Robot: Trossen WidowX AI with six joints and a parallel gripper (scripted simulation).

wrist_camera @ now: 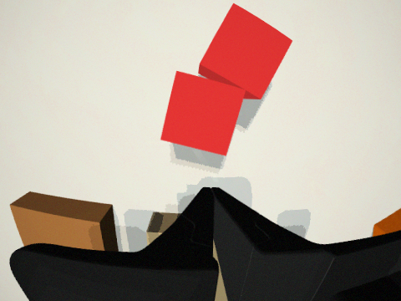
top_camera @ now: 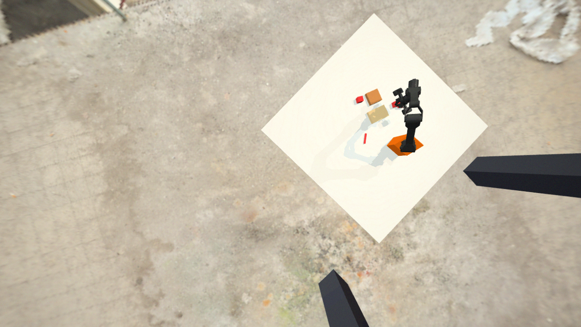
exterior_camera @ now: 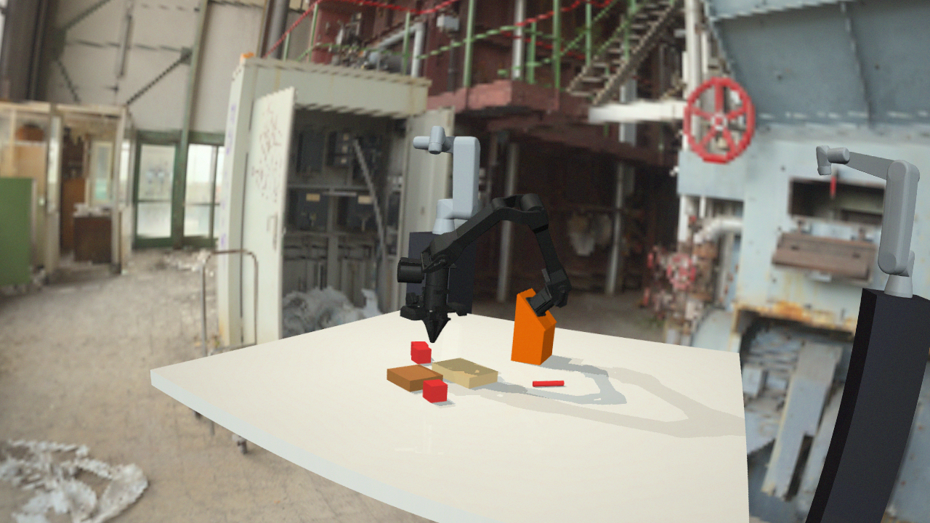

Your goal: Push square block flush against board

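Right now my gripper tip is 30 mm short of the tan board, 120 mm to the right of it and 50 mm above it. Round my gripper tip: brown square block: 160 mm ahead, 50 mm to the left, 50 mm below; then thin red stick: 40 mm behind, 320 mm to the left, 60 mm below.
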